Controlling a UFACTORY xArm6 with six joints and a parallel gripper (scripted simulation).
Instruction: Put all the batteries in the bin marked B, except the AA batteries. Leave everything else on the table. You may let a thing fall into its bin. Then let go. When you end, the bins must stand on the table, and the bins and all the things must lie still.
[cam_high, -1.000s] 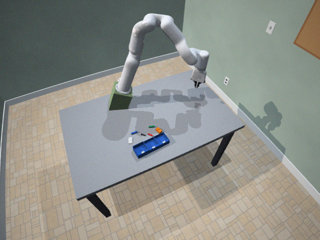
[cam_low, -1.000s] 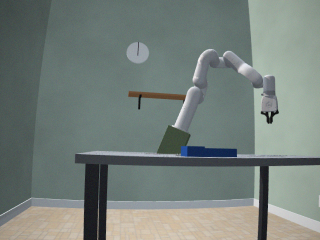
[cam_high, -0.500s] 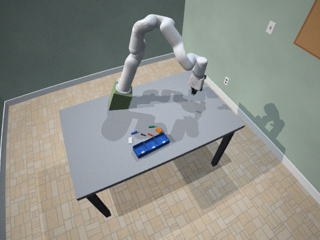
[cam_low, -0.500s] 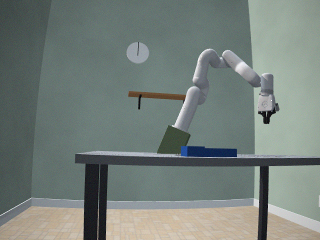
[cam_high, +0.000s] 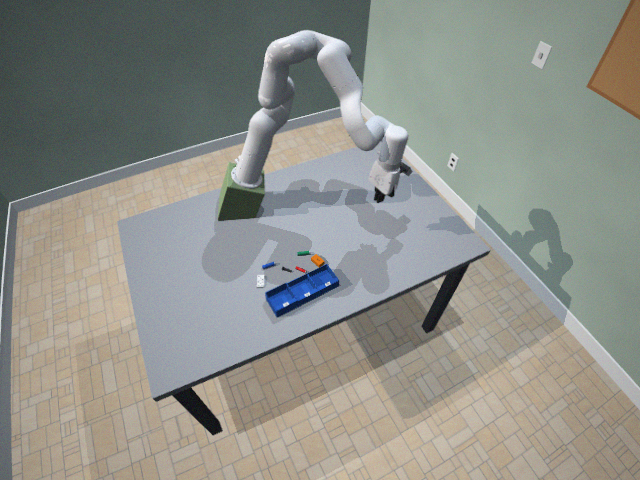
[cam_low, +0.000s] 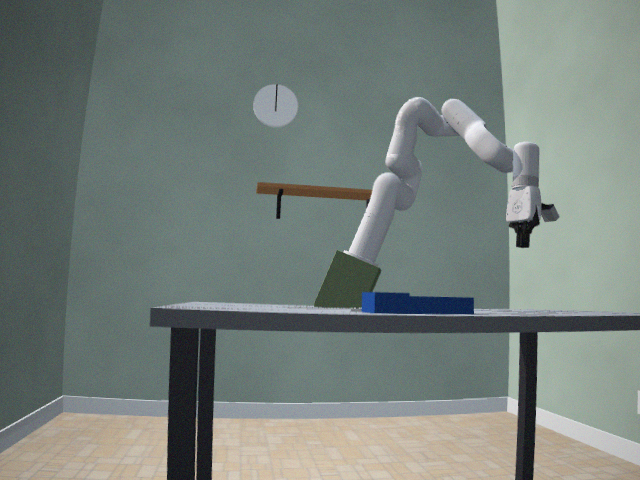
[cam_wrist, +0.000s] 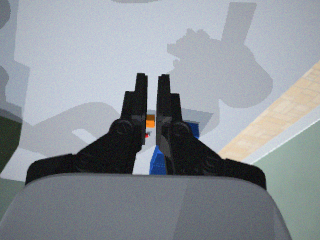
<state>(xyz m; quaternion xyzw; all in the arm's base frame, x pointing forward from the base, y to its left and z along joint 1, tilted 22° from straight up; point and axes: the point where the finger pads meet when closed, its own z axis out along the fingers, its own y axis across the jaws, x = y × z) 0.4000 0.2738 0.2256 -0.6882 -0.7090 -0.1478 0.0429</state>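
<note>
The bin lies 390 mm to the right of my hand, 180 mm below it and 70 mm ahead of it. The rest, counted from my hand: green battery: 290 mm to the right, 200 mm below, 70 mm behind; then red battery: 340 mm to the right, 200 mm below, 10 mm behind; then orange 9 V battery: 270 mm to the right, 200 mm below, 20 mm behind.
</note>
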